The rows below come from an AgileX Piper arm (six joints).
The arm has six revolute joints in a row. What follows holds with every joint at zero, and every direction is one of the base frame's. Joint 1 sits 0.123 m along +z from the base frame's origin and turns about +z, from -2.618 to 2.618 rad. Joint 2 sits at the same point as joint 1 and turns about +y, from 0 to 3.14 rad. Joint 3 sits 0.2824 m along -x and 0.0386 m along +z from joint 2 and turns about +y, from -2.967 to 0 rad. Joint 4 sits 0.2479 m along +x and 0.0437 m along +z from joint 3 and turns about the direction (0.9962, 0, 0.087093), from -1.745 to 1.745 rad. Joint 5 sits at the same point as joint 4 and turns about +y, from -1.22 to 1.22 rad. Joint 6 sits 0.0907 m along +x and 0.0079 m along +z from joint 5 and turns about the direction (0.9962, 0, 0.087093), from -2.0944 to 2.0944 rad. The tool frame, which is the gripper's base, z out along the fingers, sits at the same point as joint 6; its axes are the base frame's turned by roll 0, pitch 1.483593 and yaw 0 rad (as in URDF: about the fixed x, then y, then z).
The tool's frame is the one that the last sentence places.
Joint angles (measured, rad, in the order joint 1, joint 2, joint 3, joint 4, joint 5, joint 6), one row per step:
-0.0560, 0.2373, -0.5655, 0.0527, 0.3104, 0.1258
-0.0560, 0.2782, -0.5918, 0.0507, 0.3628, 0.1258
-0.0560, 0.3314, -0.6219, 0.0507, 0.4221, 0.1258
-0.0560, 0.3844, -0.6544, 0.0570, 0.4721, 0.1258
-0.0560, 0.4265, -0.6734, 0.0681, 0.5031, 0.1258
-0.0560, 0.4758, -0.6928, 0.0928, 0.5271, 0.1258
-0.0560, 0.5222, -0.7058, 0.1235, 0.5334, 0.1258
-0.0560, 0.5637, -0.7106, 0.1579, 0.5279, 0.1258
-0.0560, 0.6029, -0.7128, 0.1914, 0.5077, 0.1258
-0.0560, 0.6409, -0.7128, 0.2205, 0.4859, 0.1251
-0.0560, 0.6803, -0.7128, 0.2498, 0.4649, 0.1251
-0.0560, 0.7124, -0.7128, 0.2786, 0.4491, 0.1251
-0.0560, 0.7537, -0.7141, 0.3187, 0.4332, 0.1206
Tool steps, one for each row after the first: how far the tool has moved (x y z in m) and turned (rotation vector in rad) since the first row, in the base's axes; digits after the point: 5 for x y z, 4 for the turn. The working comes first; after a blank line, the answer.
Tool pose at each row, in the base's axes (x y z in m, rotation vector in rad; the steps are taken from these numbers as rounded here):
0.04571, -0.00109, 0.35773, 0.1567, 1.4579, 0.1095
0.05236, -0.00129, 0.35918, 0.1611, 1.5248, 0.1071
0.06147, -0.00155, 0.36023, 0.1679, 1.6070, 0.1064
0.07038, -0.00158, 0.36252, 0.1763, 1.6770, 0.1124
0.07832, -0.00140, 0.36268, 0.1857, 1.7304, 0.1236
0.08815, -0.00069, 0.36275, 0.2012, 1.7827, 0.1493
0.09823, 0.00021, 0.36222, 0.2195, 1.8201, 0.1814
0.10799, 0.00117, 0.36020, 0.2410, 1.8482, 0.2168
0.11769, 0.00184, 0.35849, 0.2636, 1.8613, 0.2501
0.12721, 0.00219, 0.35595, 0.2857, 1.8736, 0.2773
0.13696, 0.00244, 0.35280, 0.3106, 1.8876, 0.3041
0.14479, 0.00278, 0.34989, 0.3350, 1.8991, 0.3304
0.15462, 0.00333, 0.34591, 0.3654, 1.9165, 0.3637

0.00665, -0.00020, 0.00145, 0.0008, 0.0670, 0.0017
0.01576, -0.00046, 0.00250, 0.0043, 0.1493, 0.0045
0.02467, -0.00049, 0.00479, 0.0129, 0.2193, 0.0098
0.03261, -0.00031, 0.00495, 0.0254, 0.2727, 0.0165
0.04244, 0.00040, 0.00502, 0.0502, 0.3250, 0.0289
0.05252, 0.00130, 0.00449, 0.0804, 0.3628, 0.0424
0.06228, 0.00226, 0.00247, 0.1145, 0.3918, 0.0553
0.07198, 0.00293, 0.00076, 0.1482, 0.4063, 0.0650
0.08150, 0.00328, -0.00178, 0.1779, 0.4204, 0.0709
0.09125, 0.00353, -0.00493, 0.2090, 0.4367, 0.0751
0.09908, 0.00387, -0.00784, 0.2394, 0.4508, 0.0791
0.10891, 0.00442, -0.01182, 0.2774, 0.4717, 0.0846

